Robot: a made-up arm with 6 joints. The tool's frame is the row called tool.
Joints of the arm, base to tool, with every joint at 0 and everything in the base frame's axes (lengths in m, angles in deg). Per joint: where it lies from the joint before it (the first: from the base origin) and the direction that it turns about. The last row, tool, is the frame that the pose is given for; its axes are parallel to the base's.
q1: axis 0 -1 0 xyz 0.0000 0.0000 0.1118
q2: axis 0 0 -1 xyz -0.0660 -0.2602 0.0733
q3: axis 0 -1 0 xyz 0.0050 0.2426 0.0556
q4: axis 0 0 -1 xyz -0.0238 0.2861 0.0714
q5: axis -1 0 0 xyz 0.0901 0.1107 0.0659
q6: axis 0 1 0 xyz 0.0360 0.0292 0.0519
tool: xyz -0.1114 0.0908 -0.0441
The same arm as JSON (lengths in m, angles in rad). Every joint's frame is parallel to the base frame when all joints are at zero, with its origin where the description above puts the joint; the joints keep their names.
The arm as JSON. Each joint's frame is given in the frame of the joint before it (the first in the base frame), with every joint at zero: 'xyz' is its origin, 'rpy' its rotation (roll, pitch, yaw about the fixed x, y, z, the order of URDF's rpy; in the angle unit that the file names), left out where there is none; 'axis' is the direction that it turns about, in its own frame. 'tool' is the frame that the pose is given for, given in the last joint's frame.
{"units": {"length": "m", "angle": "rad"}, "joints": [
  {"name": "q1", "type": "revolute", "origin": {"xyz": [0.0, 0.0, 0.1118]}, "axis": "-y"},
  {"name": "q2", "type": "revolute", "origin": {"xyz": [-0.066, -0.2602, 0.0733]}, "axis": "-z"},
  {"name": "q3", "type": "revolute", "origin": {"xyz": [0.005, 0.2426, 0.0556]}, "axis": "-y"},
  {"name": "q4", "type": "revolute", "origin": {"xyz": [-0.0238, 0.2861, 0.0714]}, "axis": "-z"},
  {"name": "q5", "type": "revolute", "origin": {"xyz": [0.0901, 0.1107, 0.0659]}, "axis": "-x"},
  {"name": "q6", "type": "revolute", "origin": {"xyz": [0.036, 0.0292, 0.0519]}, "axis": "+y"}
], "tool": {"origin": {"xyz": [-0.1114, 0.0908, -0.0441]}}}

